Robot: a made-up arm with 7 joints.
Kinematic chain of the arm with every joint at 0, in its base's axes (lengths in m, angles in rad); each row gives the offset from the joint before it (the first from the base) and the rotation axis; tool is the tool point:
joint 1: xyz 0 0 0 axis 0 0.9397 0.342
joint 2: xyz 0 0 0 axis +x
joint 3: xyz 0 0 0 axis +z
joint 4: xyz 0.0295 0 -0.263 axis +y
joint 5: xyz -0.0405 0 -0.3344 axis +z
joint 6: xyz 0 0 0 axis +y
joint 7: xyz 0 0 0 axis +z
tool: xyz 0 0 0
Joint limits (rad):
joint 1: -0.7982..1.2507
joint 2: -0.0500..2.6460
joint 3: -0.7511..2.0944
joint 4: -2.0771..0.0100
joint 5: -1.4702..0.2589
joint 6: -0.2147..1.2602
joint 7: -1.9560..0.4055
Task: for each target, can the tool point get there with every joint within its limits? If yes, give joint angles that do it. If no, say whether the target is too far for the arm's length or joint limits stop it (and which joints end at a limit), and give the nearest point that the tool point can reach.
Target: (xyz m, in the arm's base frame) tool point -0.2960 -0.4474 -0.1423
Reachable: no: joint limits stop it (at a limit: joint 1, joint 2, joint 3) | nearest point -0.3757 -0.2262 -0.3885 | short by 0.340 m
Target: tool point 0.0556 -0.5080 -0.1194
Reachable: no: joint limits stop it (at a limit: joint 1, joint 2, joint 3) | nearest point 0.2497 -0.3303 0.0129 | short by 0.295 m
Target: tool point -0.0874 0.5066 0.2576
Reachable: yes | joints -0.5877 1.6596 1.7098 -0.8330 -0.2840 0.3022 -1.5996
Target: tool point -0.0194 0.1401 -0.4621
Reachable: yes | joints 0.8361 0.5960 -0.3039 -1.5187 -1.0109 0.5527 -1.0320
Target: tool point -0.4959 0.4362 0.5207
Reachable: no: too far | nearest point -0.3418 0.3077 0.3859 | short by 0.242 m
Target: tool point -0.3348 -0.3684 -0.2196
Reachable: no: joint limits stop it (at a limit: joint 1, joint 2, joint 3) | nearest point -0.3918 -0.2227 -0.3798 | short by 0.224 m
